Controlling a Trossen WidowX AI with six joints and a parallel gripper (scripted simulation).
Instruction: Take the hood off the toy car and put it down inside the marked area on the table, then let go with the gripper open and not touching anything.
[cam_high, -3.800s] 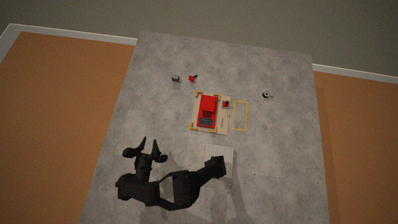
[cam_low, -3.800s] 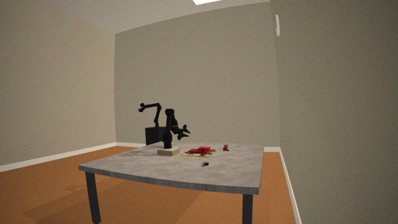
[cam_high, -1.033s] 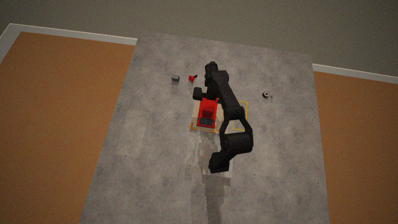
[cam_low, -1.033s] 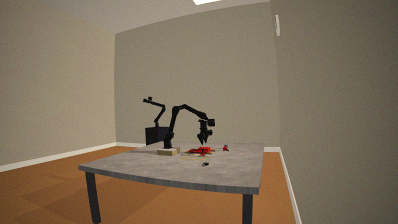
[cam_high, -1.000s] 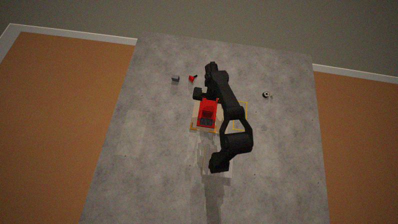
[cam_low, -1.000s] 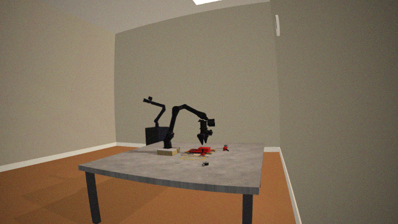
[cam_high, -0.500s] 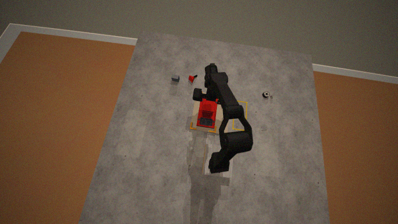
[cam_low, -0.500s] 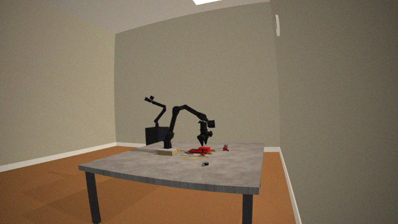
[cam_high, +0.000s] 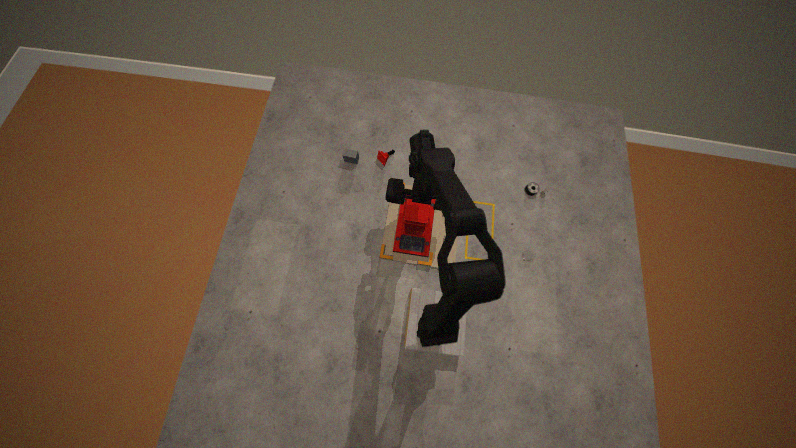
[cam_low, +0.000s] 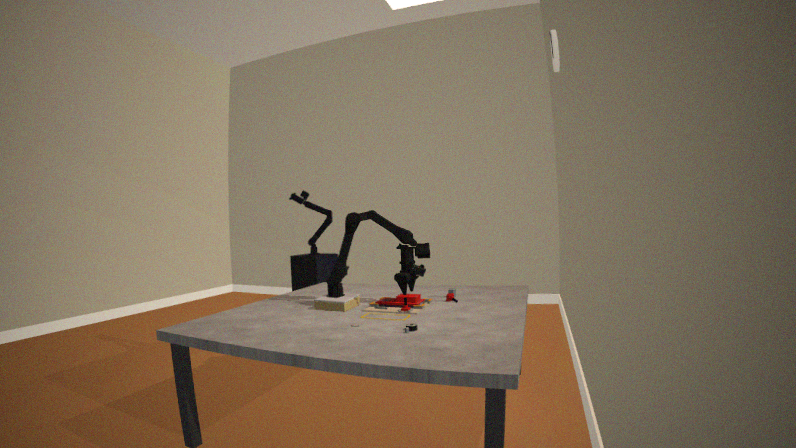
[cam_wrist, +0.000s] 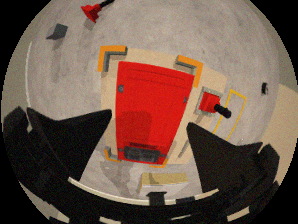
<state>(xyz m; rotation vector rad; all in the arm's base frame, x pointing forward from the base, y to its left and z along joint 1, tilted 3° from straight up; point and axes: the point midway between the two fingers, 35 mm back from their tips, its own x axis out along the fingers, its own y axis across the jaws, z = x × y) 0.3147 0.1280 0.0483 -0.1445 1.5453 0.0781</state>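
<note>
Now: gripper tip 2 cm above the red hood. Round my gripper tip: black-and-white round part 34 cm to the right, 19 cm ahead, 5 cm below.
</note>
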